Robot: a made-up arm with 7 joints.
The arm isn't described. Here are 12 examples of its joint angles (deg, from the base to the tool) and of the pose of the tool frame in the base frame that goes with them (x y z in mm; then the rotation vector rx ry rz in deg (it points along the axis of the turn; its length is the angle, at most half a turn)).
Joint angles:
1: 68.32 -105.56 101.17 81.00 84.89 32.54 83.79
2: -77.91 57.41 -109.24 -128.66 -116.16 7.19 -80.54
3: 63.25 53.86 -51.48 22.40 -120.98 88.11 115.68
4: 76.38 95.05 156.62 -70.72 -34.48 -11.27 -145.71
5: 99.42 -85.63 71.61 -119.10 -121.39 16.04 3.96
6: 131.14 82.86 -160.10 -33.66 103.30 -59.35 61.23
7: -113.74 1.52 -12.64 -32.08 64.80 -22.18 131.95
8: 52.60 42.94 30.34 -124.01 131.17 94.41 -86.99
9: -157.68 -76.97 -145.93 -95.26 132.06 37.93 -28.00
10: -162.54 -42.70 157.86 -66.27 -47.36 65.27 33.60
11: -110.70 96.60 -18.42 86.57 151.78 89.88 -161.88
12: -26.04 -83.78 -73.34 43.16 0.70 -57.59 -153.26
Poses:
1: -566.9 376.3 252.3 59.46 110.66 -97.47
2: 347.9 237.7 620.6 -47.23 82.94 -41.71
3: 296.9 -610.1 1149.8 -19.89 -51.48 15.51
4: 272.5 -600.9 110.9 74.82 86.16 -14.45
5: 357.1 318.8 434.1 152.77 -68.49 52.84
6: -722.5 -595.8 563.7 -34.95 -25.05 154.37
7: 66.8 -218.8 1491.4 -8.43 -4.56 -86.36
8: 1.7 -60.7 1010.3 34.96 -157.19 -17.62
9: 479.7 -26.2 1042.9 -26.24 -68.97 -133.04
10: 246.3 -121.1 1350.1 -29.54 -29.43 7.48
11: -232.6 617.8 202.9 -46.45 29.33 72.19
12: -907.7 -323.8 648.3 54.79 -23.17 -119.74
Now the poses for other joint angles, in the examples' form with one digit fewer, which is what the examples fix.
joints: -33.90 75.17 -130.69 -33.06 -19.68 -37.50 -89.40
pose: 819 266 571 -139.6 48.1 -2.9
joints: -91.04 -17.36 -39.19 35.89 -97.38 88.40 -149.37
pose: -160 -298 1371 65.1 -129.5 -5.2
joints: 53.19 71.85 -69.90 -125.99 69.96 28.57 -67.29
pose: -124 -510 766 61.7 -114.0 -81.4
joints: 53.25 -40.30 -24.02 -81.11 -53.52 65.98 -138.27
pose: -522 547 836 -24.2 28.8 91.4
